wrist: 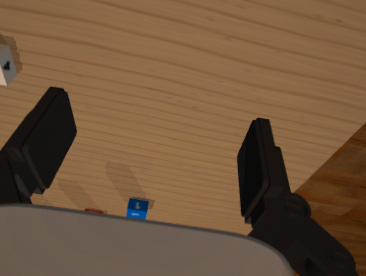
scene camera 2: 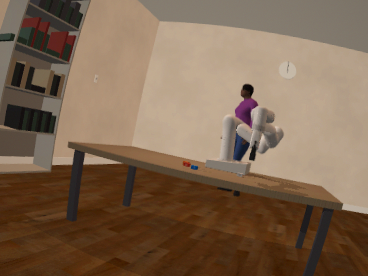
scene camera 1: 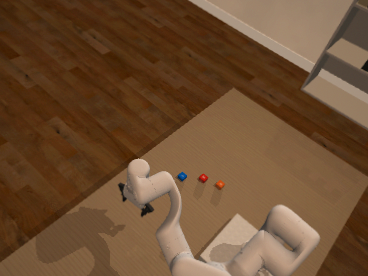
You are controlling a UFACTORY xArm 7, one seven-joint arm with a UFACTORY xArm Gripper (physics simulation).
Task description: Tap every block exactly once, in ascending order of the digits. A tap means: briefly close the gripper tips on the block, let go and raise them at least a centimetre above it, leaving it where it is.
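Observation:
A blue block (scene camera 1: 182,176) (scene camera 2: 194,167) (wrist: 137,209) stands on the table, its digit foreshortened in the wrist view. A red block (scene camera 1: 203,178) (scene camera 2: 187,164) is beside it; a sliver of the red block (wrist: 94,211) shows at the wrist view's lower edge. An orange block (scene camera 1: 220,185) is beyond the red one; its digit cannot be read. A white block (wrist: 6,65) marked 4 is cut off at the wrist view's left edge; the white block (scene camera 2: 240,174) is tiny near the robot base. My gripper (scene camera 1: 133,204) (scene camera 2: 252,157) (wrist: 159,123) is open and empty, above the table, apart from all blocks.
The wooden table (scene camera 1: 280,150) (scene camera 2: 115,153) ends at an edge near the right finger in the wrist view. The pale robot base (scene camera 1: 235,232) (scene camera 2: 227,166) stands on it. My arm covers part of the table in scene camera 1. A person (scene camera 2: 246,107) stands behind the table.

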